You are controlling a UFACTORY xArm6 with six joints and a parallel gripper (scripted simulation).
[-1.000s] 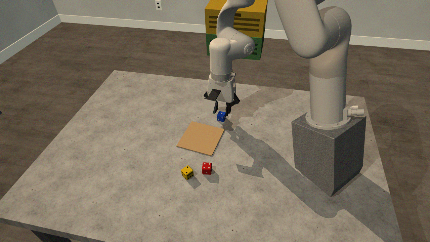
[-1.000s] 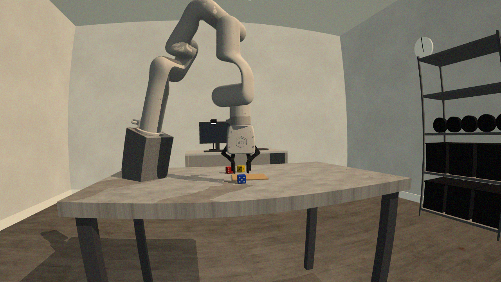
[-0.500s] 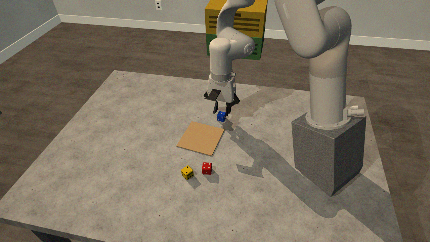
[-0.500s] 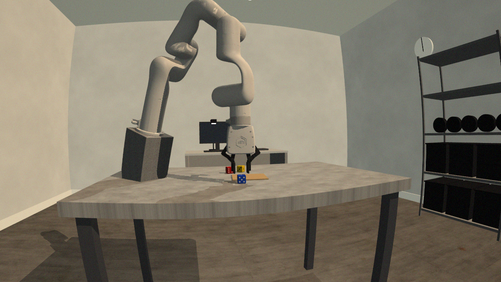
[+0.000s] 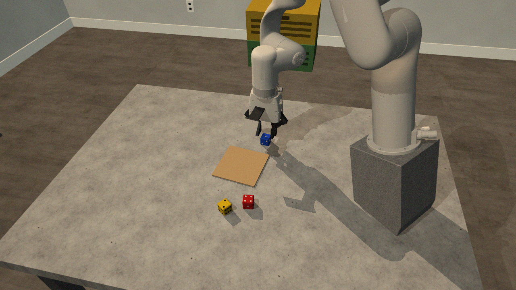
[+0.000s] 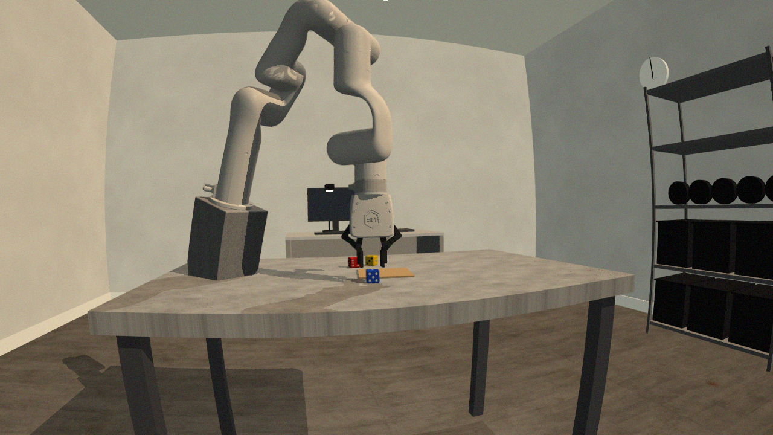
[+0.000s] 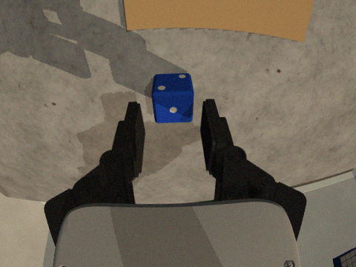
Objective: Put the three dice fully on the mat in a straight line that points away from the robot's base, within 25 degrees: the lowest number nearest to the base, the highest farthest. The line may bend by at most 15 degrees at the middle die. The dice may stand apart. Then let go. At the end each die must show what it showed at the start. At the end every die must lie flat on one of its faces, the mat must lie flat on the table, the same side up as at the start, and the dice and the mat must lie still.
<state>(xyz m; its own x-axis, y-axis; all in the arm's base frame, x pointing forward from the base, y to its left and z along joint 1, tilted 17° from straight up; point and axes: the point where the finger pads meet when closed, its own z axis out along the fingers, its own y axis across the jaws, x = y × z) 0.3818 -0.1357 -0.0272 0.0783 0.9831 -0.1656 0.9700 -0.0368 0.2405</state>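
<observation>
Now: hand 4 cm above the blue die. Also, from my hand: red die (26 cm to the left, 4 cm below, 1 cm behind); yellow die (29 cm to the left, 4 cm below, 4 cm ahead); mat (12 cm to the left, 5 cm below, 5 cm ahead).
</observation>
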